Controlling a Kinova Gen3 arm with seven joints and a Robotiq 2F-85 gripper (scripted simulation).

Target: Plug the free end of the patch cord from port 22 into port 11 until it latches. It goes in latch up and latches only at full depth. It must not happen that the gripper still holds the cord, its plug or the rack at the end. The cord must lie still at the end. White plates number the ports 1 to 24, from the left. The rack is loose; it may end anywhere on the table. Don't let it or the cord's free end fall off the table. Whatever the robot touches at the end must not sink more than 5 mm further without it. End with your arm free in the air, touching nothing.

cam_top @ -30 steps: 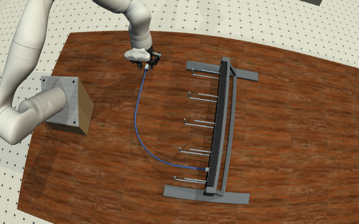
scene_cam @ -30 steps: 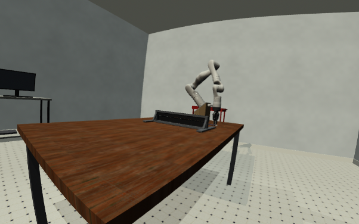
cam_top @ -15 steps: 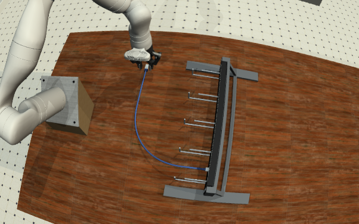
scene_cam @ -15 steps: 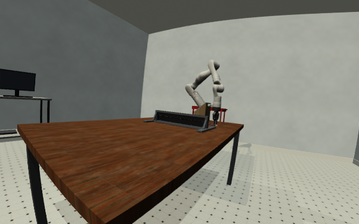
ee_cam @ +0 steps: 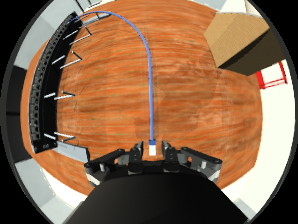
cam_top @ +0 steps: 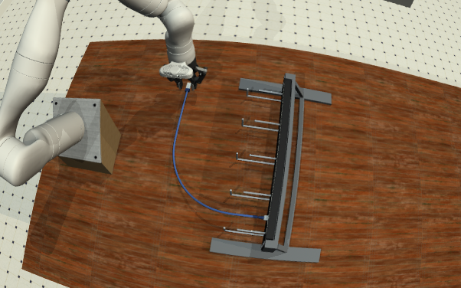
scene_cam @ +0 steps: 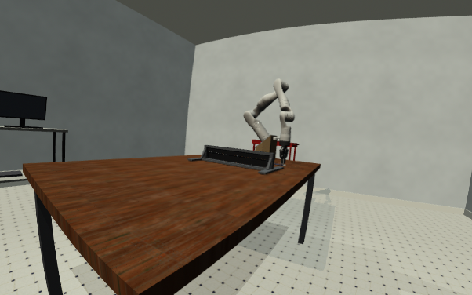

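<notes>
Now: the plug 3 cm below my hand and 1 cm to the left of it.
</notes>
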